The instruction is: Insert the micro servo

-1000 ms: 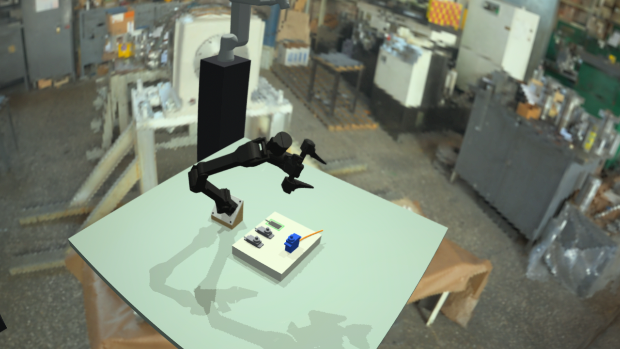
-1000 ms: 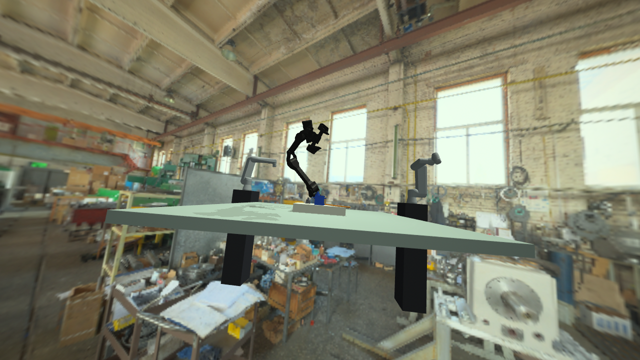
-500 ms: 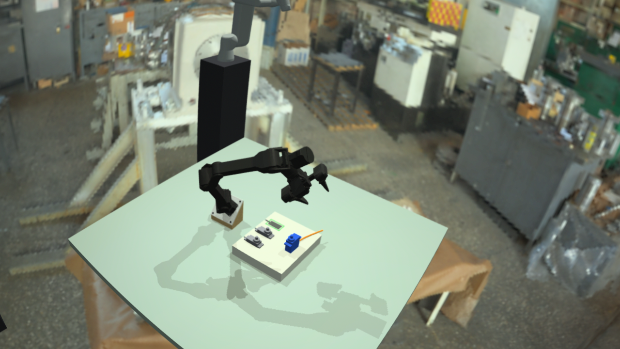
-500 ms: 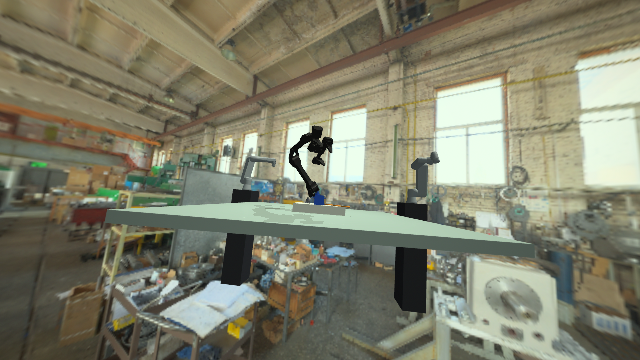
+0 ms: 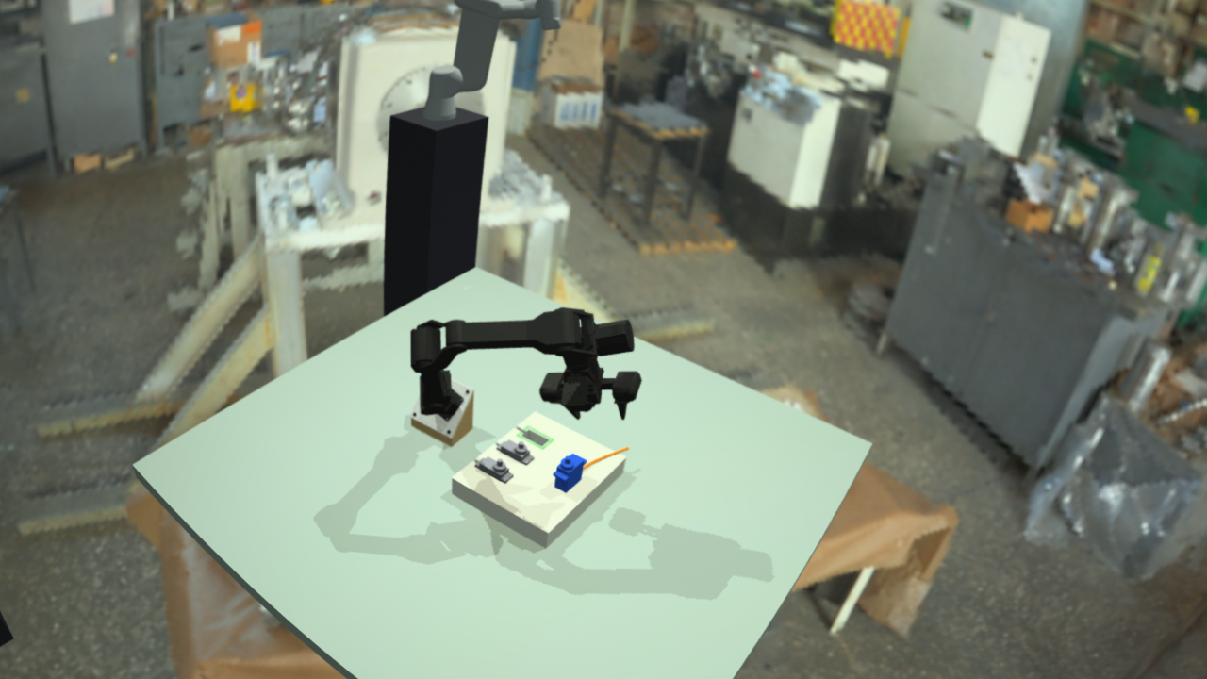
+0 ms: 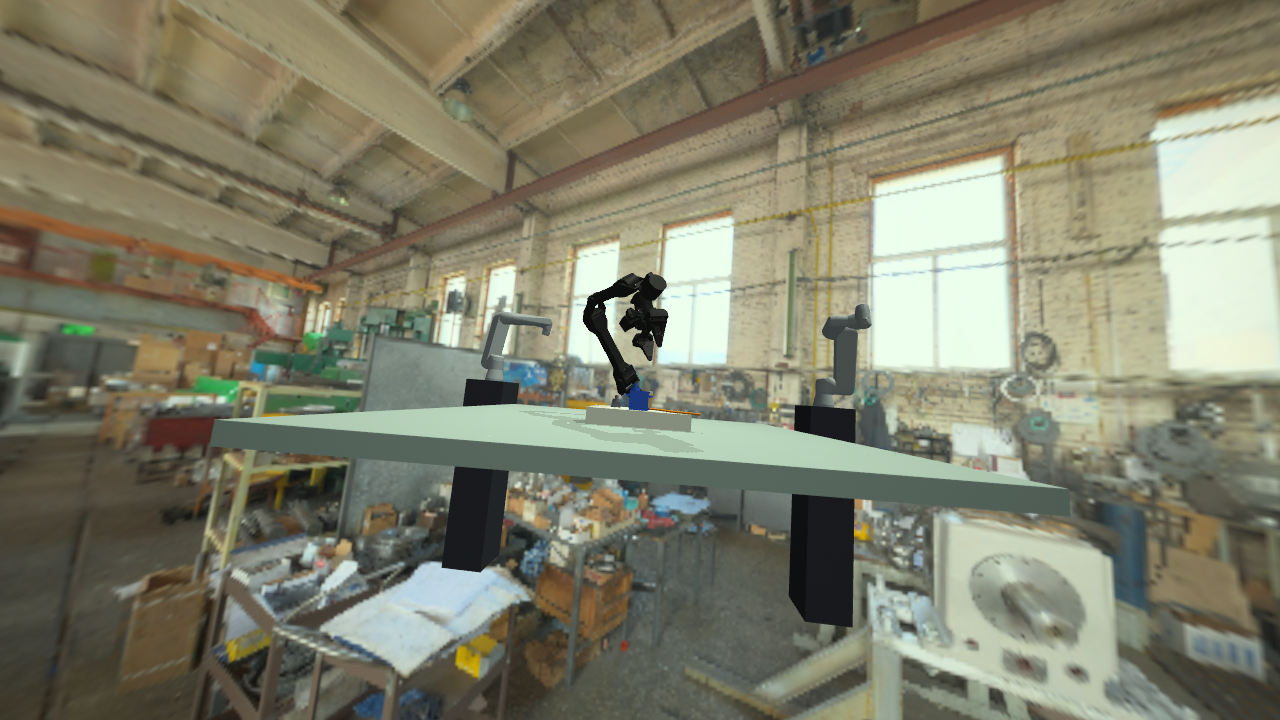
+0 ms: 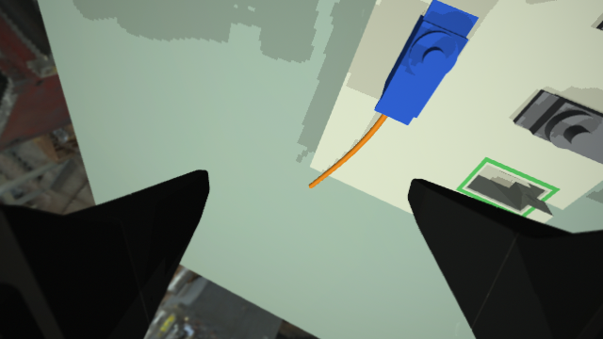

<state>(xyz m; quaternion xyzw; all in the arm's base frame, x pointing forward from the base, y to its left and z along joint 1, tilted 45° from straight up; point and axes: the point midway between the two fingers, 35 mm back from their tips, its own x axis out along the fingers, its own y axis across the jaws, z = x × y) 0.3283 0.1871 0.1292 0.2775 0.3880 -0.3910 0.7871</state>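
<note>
Now: gripper tip 60 mm past the deck, 40 mm to the left of it and 190 mm above it.
</note>
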